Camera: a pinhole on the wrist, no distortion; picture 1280 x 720 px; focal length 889.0 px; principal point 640.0 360.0 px. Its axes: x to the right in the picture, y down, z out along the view. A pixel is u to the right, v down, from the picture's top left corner.
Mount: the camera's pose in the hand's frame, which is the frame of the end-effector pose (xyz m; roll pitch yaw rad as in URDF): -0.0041 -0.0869 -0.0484 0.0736 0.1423 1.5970
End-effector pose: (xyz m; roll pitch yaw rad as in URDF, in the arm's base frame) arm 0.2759 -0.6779 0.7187 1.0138 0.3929 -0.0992
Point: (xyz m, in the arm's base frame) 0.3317 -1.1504 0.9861
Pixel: 639 428
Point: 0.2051 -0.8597 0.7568
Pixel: 518 677
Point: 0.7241 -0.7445 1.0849
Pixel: outside the picture
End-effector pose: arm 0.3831 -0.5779 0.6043 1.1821 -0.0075 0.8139
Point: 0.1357 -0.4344 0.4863
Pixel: behind the camera
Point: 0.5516 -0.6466 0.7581
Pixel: 1020 193
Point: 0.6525 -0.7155 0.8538
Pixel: 930 231
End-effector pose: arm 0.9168 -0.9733 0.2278 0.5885 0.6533 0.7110
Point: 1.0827 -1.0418 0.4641
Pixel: 742 618
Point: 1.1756 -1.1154 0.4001
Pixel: 432 474
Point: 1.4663 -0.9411 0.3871
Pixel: 548 30
